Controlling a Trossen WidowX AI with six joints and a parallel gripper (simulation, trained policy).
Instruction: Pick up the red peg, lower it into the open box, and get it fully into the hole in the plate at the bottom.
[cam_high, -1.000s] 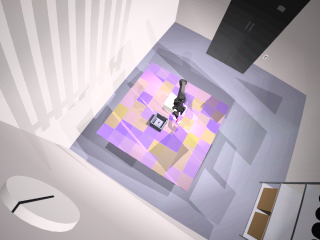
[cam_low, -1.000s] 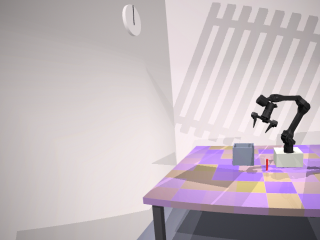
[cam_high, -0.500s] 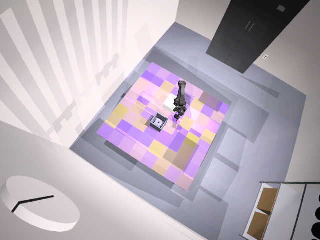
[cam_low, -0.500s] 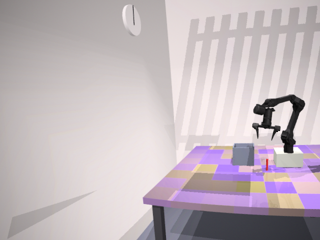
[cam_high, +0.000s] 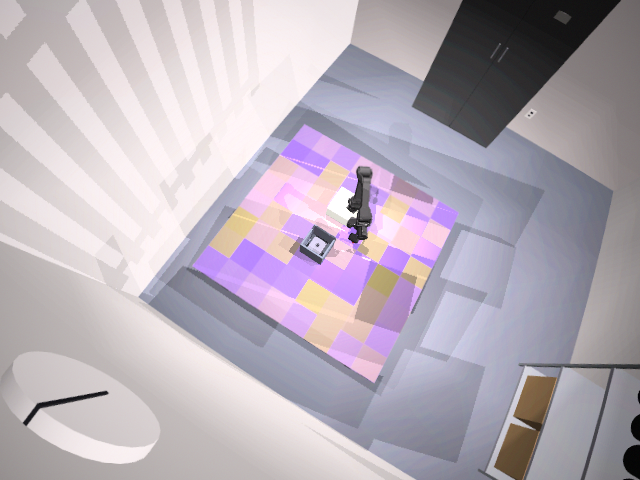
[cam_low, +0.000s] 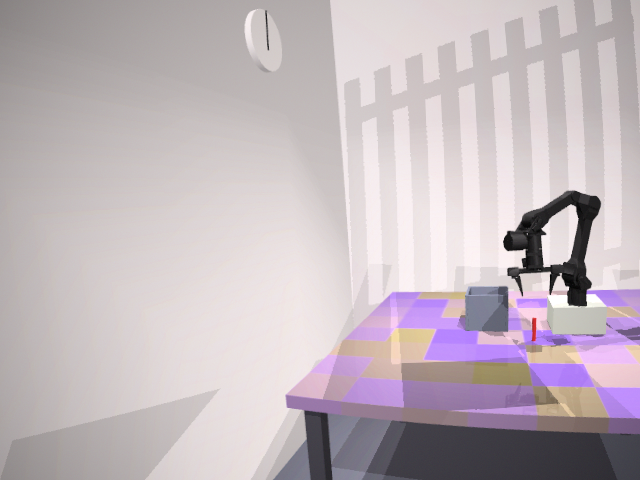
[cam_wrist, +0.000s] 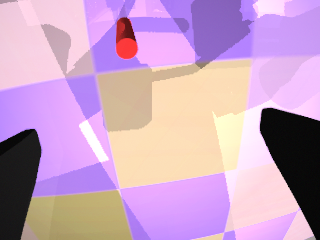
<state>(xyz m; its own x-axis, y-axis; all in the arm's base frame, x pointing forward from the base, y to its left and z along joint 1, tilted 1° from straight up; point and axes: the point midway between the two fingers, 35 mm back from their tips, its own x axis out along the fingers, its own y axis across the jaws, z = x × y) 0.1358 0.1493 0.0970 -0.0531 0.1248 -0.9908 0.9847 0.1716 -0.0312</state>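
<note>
Now: the red peg 120 mm below my gripper tip, 10 mm to the right of it and 10 mm ahead of it.
</note>
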